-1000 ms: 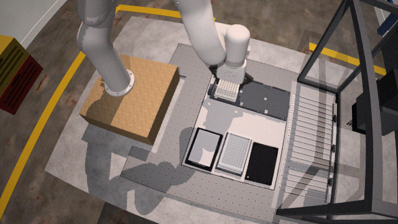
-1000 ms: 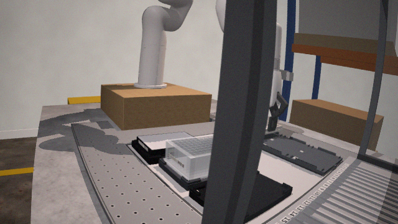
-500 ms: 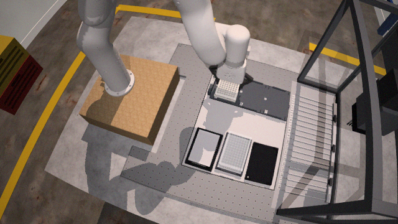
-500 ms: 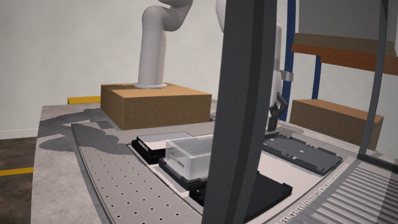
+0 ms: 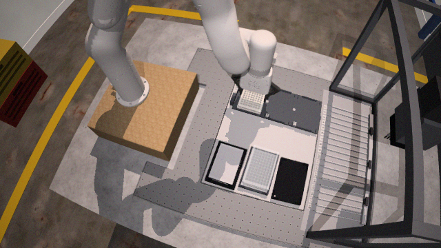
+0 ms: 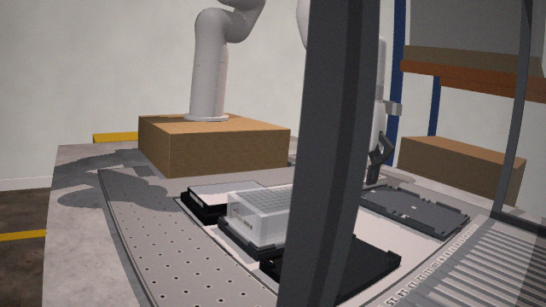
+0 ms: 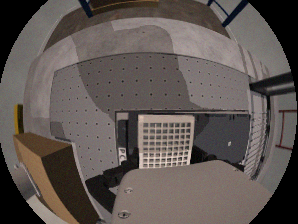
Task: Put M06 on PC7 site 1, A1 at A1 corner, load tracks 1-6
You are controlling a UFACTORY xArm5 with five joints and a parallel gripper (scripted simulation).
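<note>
The white 96-well plate M06 lies 10 mm below my hand. The rest, counted from my hand: plate nest S3: 240 mm to the right, 220 mm ahead, 30 mm below; then carrier PC7: 100 mm ahead, 20 mm below, 10 mm to the left.
</note>
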